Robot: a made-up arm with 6 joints. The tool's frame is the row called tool.
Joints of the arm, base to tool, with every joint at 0 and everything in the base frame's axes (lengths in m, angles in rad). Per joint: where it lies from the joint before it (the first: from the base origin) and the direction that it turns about. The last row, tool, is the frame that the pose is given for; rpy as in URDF.
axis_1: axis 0 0 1 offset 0 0 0.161
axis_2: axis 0 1 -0.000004 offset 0 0 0
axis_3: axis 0 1 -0.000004 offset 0.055 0 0.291
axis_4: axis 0 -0.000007 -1 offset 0.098 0 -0.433
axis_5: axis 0 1 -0.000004 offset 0 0 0
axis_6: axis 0 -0.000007 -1 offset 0.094 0 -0.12
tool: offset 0 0 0 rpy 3.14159 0 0
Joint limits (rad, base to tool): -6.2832..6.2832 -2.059..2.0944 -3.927..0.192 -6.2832..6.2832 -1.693..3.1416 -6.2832..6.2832
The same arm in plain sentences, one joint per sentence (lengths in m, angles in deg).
The arm has six revolute joints in a row. What follows holds with every joint at zero, and every direction is one of the base frame's. Joint 1 sits 0.161 m along +z from the base frame's origin and rotates about +z, from -360 to 360 deg. Joint 2 sits at the same point as joint 1 and rotates about +y, from -117.97 to 120 deg. Joint 3 sits 0.055 m along +x and 0.291 m along +z from joint 2 and rotates about +y, from -225 to 11 deg. Joint 4 sits 0.098 m along +x and 0.433 m along -z from joint 3 and rotates about -z, from -360 to 360 deg. Joint 5 sits at the same point as joint 4 and rotates about +y, from -97 to 180 deg. Joint 6 sits 0.094 m along +x and 0.12 m along -z from joint 5 and rotates about -z, from -360 to 360 deg. The tool frame, which is the frame that the pose is given for, sits at the same point as joint 6; its axes are the base frame's turned by roll 180, pitch 0 and yaw 0 deg (as in URDF: about the fixed x, then y, then z).
